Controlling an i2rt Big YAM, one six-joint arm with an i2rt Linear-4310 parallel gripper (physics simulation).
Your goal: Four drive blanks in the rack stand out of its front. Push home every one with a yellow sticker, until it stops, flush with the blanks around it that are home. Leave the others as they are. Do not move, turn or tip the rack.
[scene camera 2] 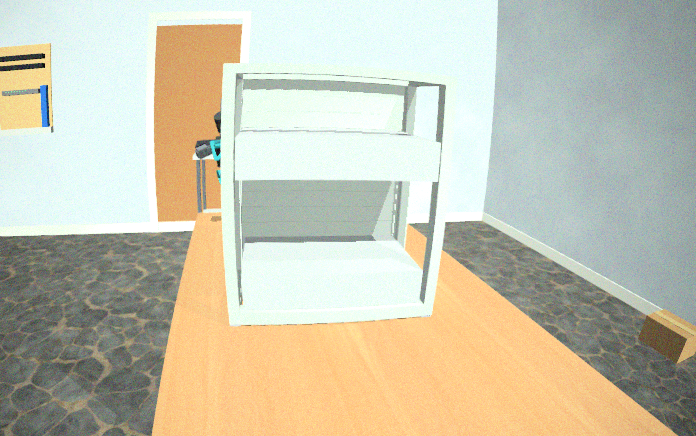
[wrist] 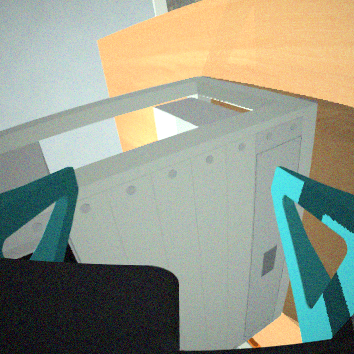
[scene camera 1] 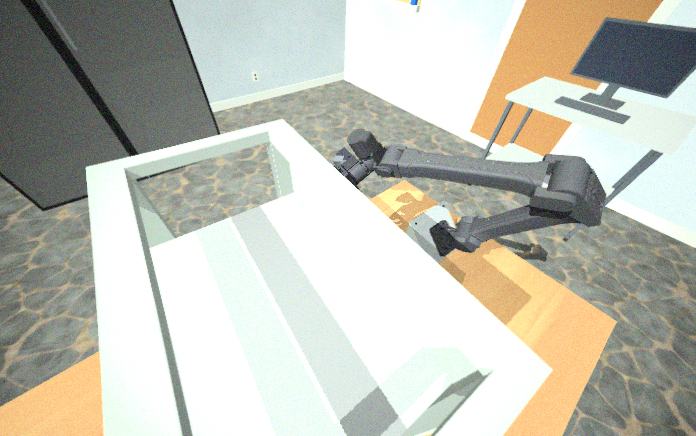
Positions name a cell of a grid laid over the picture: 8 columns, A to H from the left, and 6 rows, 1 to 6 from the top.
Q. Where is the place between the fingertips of my gripper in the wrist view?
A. D4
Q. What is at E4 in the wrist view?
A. A pale rack.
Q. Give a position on a pale rack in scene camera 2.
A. D3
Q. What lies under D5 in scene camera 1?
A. A pale rack.
